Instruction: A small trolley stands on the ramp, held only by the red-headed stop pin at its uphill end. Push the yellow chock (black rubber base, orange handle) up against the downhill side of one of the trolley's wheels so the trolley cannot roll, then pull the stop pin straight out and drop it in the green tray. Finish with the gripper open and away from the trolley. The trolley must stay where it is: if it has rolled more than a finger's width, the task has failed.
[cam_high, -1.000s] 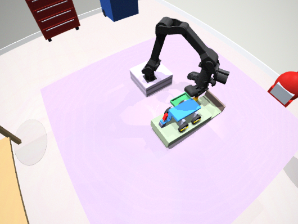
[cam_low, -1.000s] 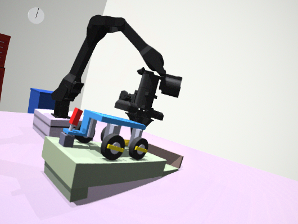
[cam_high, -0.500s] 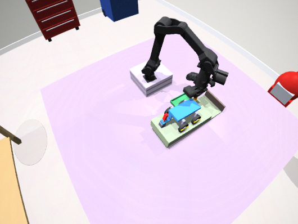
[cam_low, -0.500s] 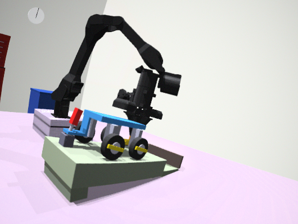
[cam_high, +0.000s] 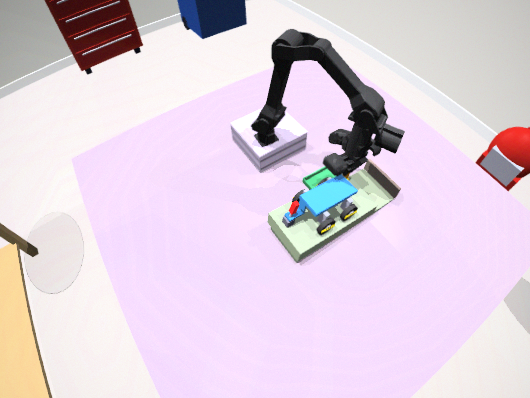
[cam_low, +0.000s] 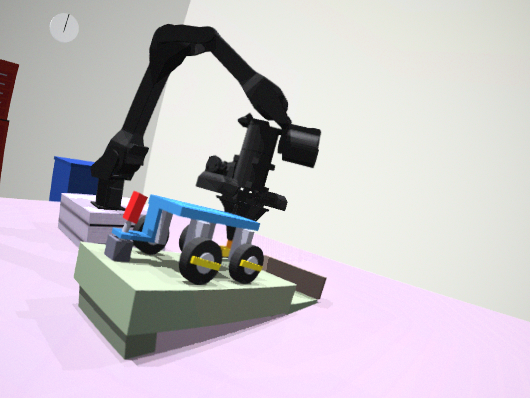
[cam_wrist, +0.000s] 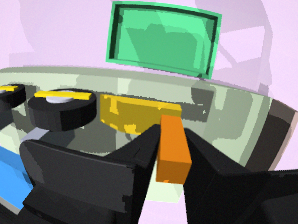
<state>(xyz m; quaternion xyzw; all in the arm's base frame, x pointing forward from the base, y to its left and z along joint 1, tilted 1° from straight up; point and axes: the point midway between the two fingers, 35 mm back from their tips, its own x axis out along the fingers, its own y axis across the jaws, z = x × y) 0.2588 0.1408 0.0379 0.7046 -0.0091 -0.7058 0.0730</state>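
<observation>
Now: the yellow chock 20 mm to the right of my gripper tip and 10 mm below it. From my gripper tip the other things lie so: blue trolley (120 mm to the right, 60 mm ahead, 20 mm above); then pale green ramp (120 mm to the right, 60 mm ahead, 50 mm below); then green tray (100 mm below, 60 mm behind, 30 mm to the right).
</observation>
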